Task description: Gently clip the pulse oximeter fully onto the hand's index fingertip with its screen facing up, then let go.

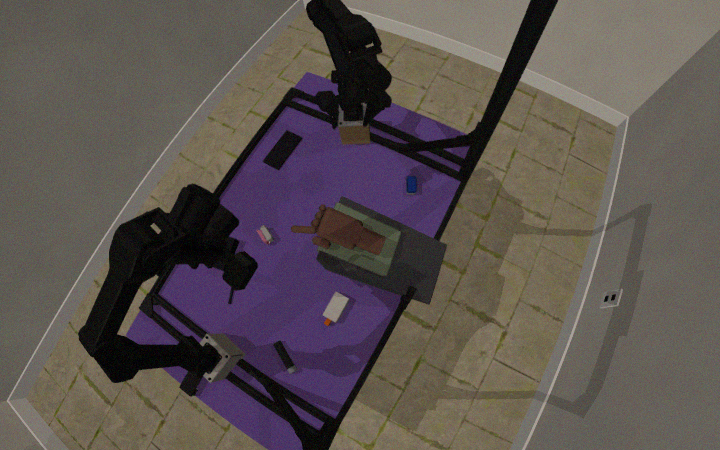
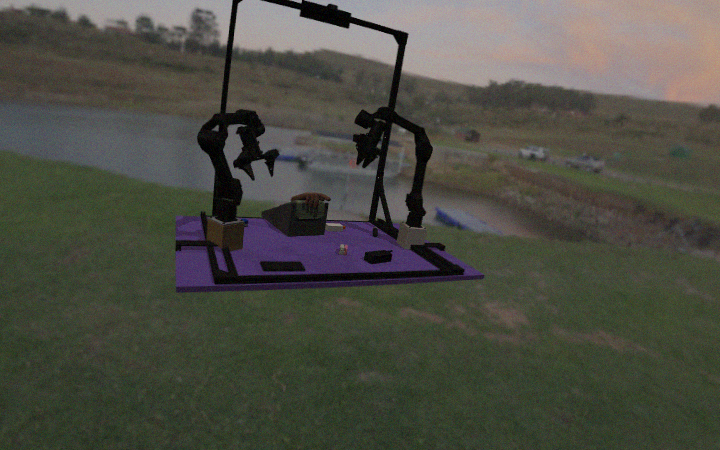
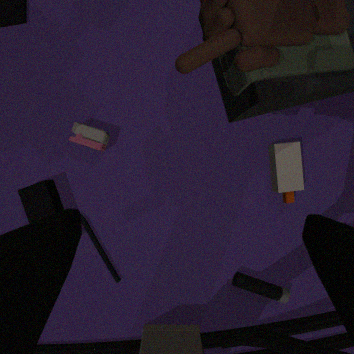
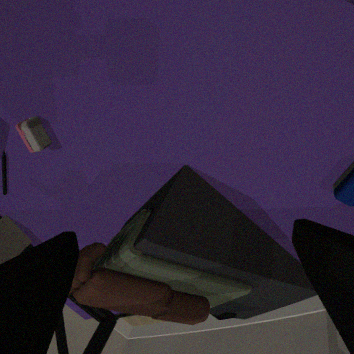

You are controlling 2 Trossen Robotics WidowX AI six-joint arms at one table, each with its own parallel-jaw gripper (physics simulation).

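Seen in the pictures: left gripper, fingertip midpoint: (image 1: pixel 239 249) (image 2: pixel 360 166) (image 3: pixel 194 223); right gripper, fingertip midpoint: (image 1: pixel 349 127) (image 2: pixel 262 178) (image 4: pixel 186 236); left arm's base, origin of the base link: (image 1: pixel 208 358) (image 2: pixel 413 225); right arm's base, origin of the base link: (image 1: pixel 353 113) (image 2: pixel 226 219).
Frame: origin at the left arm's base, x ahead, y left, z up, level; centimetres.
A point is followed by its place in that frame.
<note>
The pulse oximeter, a small white and pink clip (image 1: pixel 265 234) {y 13.2, x 38.1, z -7.4 cm} (image 2: pixel 343 249) {y 16.5, x 38.8, z -7.9 cm} (image 3: pixel 90 136) {y 13.3, x 37.9, z -7.4 cm} (image 4: pixel 34 135) {y 13.5, x 39.6, z -7.7 cm}, lies on the purple table, apart from the hand; its screen cannot be made out. The brown hand (image 1: pixel 345 228) {y -10.9, x 51.6, z 8.0 cm} (image 2: pixel 310 198) {y -2.5, x 51.2, z 8.1 cm} (image 3: pixel 280 22) {y -10.1, x 48.6, z 8.7 cm} (image 4: pixel 120 295) {y -7.7, x 53.7, z 8.9 cm} rests palm-down or palm-up, unclear, on a raised support. Its extended index finger (image 1: pixel 302 229) (image 3: pixel 207 51) points toward the oximeter's side, bare. My left gripper (image 2: pixel 364 163) {y -0.2, x 31.7, z 24.9 cm} (image 3: pixel 194 223) {y -0.2, x 31.7, z 24.9 cm} is open and empty, high above the table. My right gripper (image 2: pixel 262 175) {y 3.1, x 73.0, z 15.9 cm} (image 4: pixel 186 236) {y 3.1, x 73.0, z 15.9 cm} is open and empty, also high.
The dark wedge support (image 1: pixel 419 265) {y -31.4, x 57.7, z -5.4 cm} (image 2: pixel 305 227) {y -5.7, x 51.0, z -6.3 cm} (image 4: pixel 200 215) {y -8.6, x 60.5, z -3.4 cm} carries the hand. A white box with an orange tip (image 1: pixel 335 307) {y -18.7, x 33.7, z -7.7 cm} (image 3: pixel 288 167) {y -18.5, x 33.7, z -7.7 cm}, a black cylinder (image 1: pixel 284 356) {y -15.4, x 13.0, z -8.0 cm} (image 3: pixel 257 286) {y -14.5, x 13.4, z -8.0 cm}, a blue item (image 1: pixel 411 184) {y -14.9, x 78.6, z -7.3 cm} (image 4: pixel 346 192) {y -14.7, x 77.7, z -7.3 cm}, a black block (image 2: pixel 378 257) {y 24.3, x 26.2, z -7.9 cm} (image 3: pixel 41 201) {y 21.1, x 27.4, z -7.1 cm} and a flat black pad (image 1: pixel 283 150) {y 30.4, x 65.4, z -9.7 cm} (image 2: pixel 282 265) {y 31.5, x 65.8, z -9.7 cm} lie around.
</note>
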